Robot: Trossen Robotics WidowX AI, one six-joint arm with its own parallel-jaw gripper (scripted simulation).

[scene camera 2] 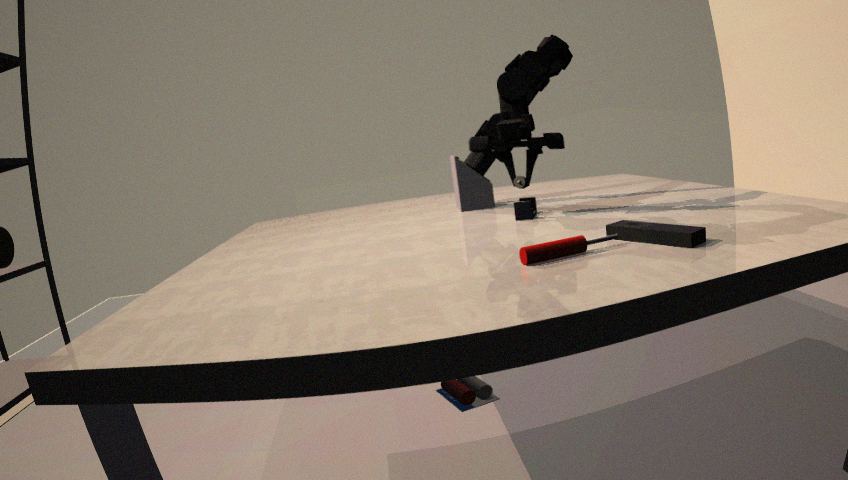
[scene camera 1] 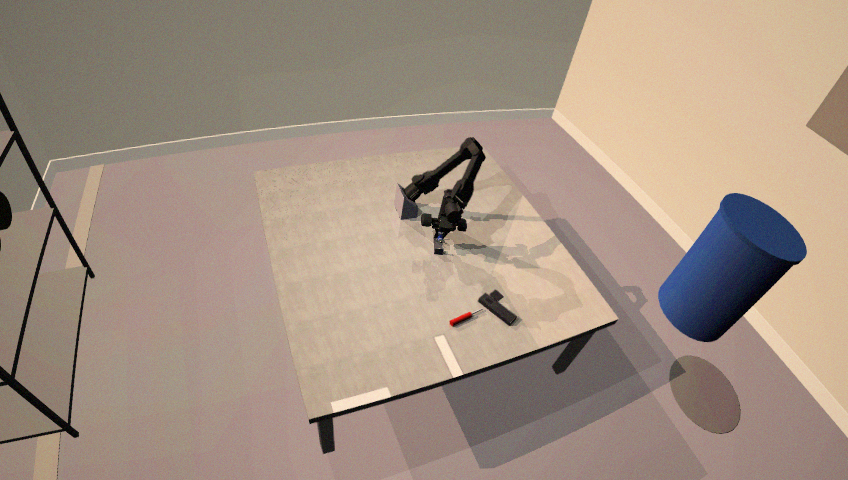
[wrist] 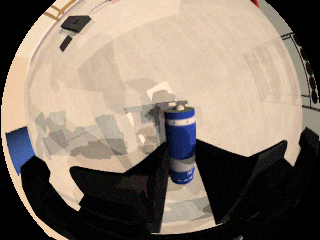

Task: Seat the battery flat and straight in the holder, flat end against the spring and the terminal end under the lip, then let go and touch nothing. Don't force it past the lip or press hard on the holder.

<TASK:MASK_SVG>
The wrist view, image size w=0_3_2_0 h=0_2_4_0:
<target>my gripper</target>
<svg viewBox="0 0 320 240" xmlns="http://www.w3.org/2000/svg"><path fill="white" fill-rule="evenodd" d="M320 139L316 132L305 127L305 131L301 132L301 149L295 167L284 159L288 147L285 139L251 156L240 156L196 139L196 167L199 169L216 227L197 232L151 235L160 232L167 199L169 156L165 141L156 151L149 153L144 160L124 173L97 171L79 165L69 168L72 180L81 193L84 193L79 203L79 212L69 207L49 183L51 171L39 156L33 155L25 161L23 167L20 167L21 187L35 215L68 240L233 240L240 235L243 236L243 240L269 240L299 204L315 167Z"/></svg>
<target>battery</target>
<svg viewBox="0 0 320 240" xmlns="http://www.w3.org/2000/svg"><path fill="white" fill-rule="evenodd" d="M176 104L175 107L163 109L165 144L167 144L169 156L169 173L171 173L172 183L179 185L187 184L193 180L193 171L195 171L196 121L195 108Z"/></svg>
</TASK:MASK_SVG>
